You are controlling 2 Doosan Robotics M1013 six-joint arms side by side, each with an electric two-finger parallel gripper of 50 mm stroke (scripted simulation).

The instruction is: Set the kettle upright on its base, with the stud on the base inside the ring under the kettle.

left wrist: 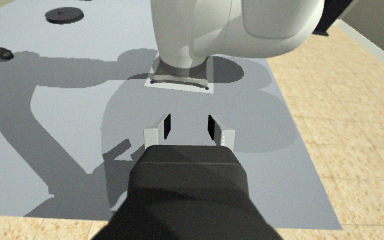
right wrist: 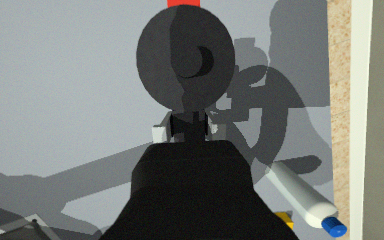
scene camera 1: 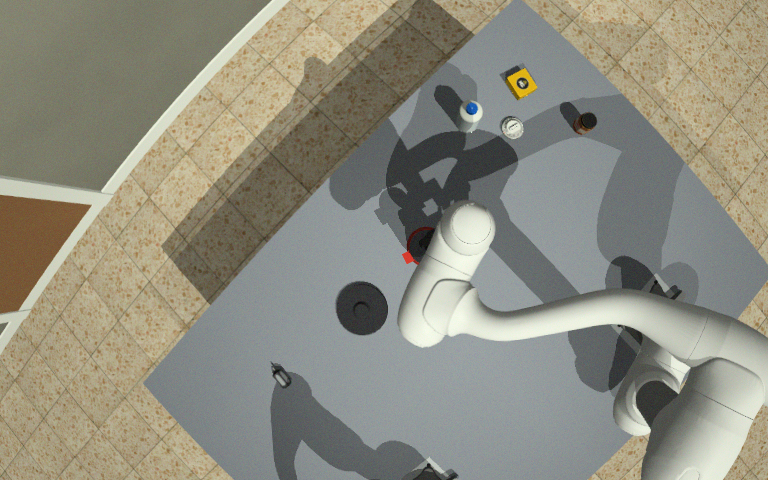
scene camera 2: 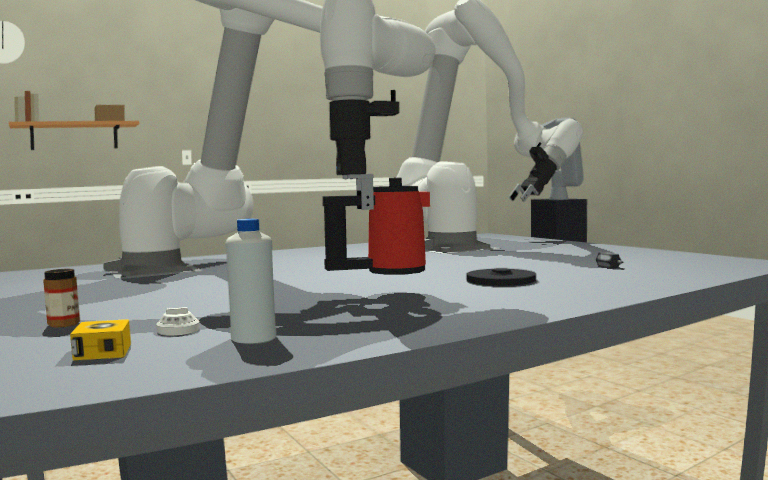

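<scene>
In the left wrist view I can see my left gripper, and the right wrist view shows me my right gripper. I see both my left gripper and my right gripper in the scene, and with them a round black base, a brown jar and a yellow tape measure.
</scene>
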